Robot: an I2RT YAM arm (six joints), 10 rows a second.
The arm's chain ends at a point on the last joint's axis. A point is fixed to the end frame.
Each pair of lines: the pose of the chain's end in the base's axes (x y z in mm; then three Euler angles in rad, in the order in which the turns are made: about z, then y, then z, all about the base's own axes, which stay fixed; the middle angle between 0 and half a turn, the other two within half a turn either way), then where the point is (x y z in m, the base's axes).
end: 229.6 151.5 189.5 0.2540 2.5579 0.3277
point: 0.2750 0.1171 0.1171
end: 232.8 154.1 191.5 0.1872 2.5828 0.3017
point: 0.2784 0.1181 0.1200
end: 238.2 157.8 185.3 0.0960 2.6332 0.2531
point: 0.2823 0.1189 0.1144
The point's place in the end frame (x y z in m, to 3 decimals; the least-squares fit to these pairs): 0.001 -0.049 0.078
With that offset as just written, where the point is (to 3 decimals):
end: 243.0 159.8 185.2 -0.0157 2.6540 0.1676
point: 0.287 0.118 0.116
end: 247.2 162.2 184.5 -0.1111 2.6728 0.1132
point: 0.292 0.118 0.117
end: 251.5 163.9 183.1 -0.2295 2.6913 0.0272
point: 0.296 0.117 0.117
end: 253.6 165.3 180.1 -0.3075 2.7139 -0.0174
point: 0.298 0.118 0.115
